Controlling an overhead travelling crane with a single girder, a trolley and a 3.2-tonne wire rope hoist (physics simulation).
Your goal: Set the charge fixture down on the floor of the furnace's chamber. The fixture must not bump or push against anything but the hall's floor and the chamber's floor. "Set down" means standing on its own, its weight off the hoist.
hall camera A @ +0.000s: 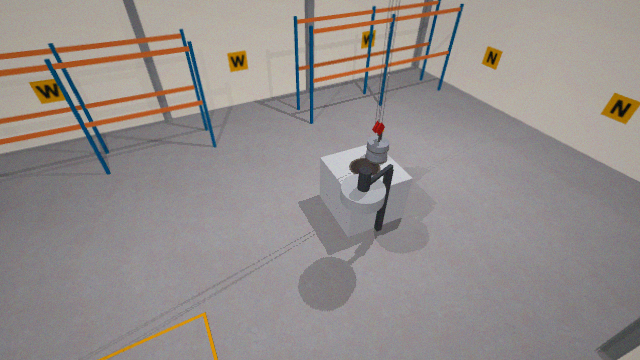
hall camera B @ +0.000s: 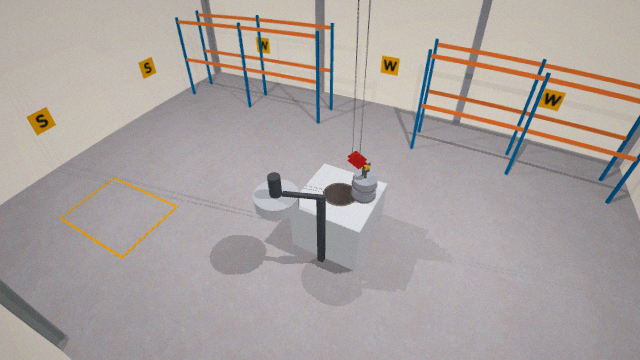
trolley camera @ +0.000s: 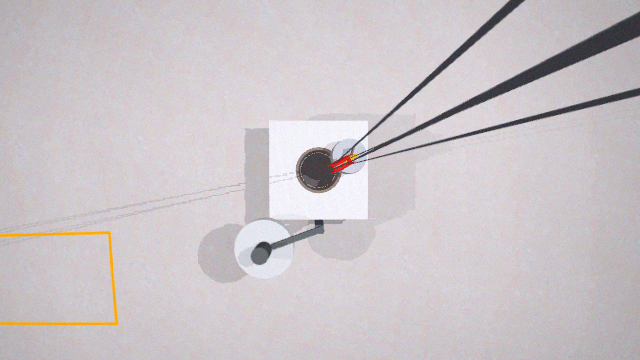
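The charge fixture (hall camera A: 377, 151) (hall camera B: 364, 187) (trolley camera: 348, 150), a grey ribbed cylinder, is roughly upright at the white furnace's (hall camera A: 332, 187) (hall camera B: 322, 172) (trolley camera: 282, 137) top. It appears to rest there, beside and partly over the rim of the round dark chamber opening (hall camera A: 357, 166) (hall camera B: 339, 195) (trolley camera: 315, 170). In the trolley view it is to the opening's upper right. My hook (hall camera A: 380, 135) (hall camera B: 367, 168) (trolley camera: 354, 158) is at the fixture's top fitting, apparently still engaged. The red hook block (hall camera A: 378, 128) (hall camera B: 357, 160) (trolley camera: 341, 164) leans over strongly. The fixture's underside is hidden.
The round lid (hall camera A: 348, 194) (hall camera B: 261, 198) (trolley camera: 250, 232) is swung aside on its dark arm and post (hall camera A: 384, 205) (hall camera B: 321, 230) (trolley camera: 300, 237), close to the furnace. A yellow floor outline (hall camera A: 211, 337) (hall camera B: 146, 192) (trolley camera: 113, 278) lies farther off. Blue-orange racks (hall camera A: 311, 75) (hall camera B: 318, 75) stand along the W wall.
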